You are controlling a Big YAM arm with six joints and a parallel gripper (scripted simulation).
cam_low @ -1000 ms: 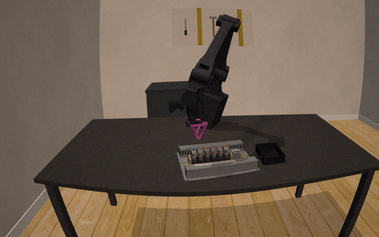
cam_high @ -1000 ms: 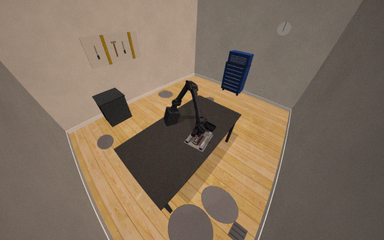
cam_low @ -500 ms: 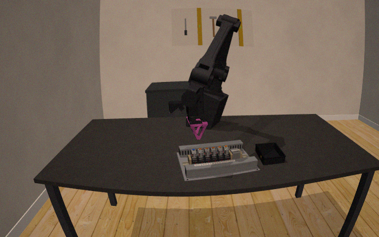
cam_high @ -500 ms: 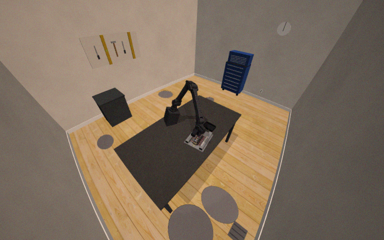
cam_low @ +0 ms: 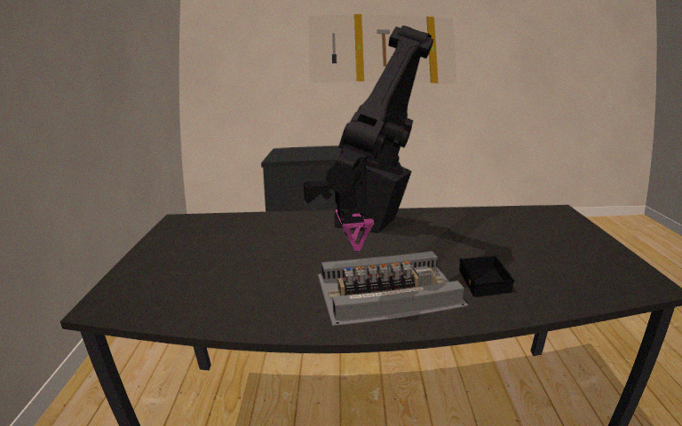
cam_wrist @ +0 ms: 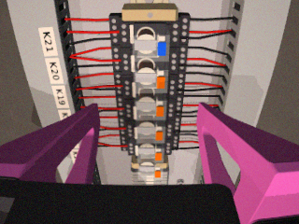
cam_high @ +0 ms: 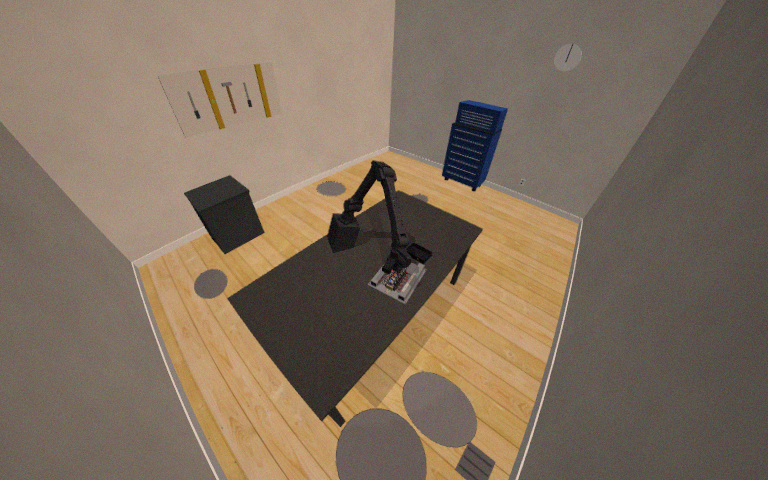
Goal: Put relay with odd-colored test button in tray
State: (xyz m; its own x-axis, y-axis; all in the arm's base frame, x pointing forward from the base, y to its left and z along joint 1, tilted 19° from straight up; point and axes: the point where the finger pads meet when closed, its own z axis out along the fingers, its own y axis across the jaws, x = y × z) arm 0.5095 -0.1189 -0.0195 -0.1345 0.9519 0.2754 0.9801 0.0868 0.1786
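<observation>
Right now my hand is 10 mm to the left of the relay and 90 mm above it. From my hand the other things lie so: black tray: 20 mm behind, 340 mm to the left, 120 mm below.
</observation>
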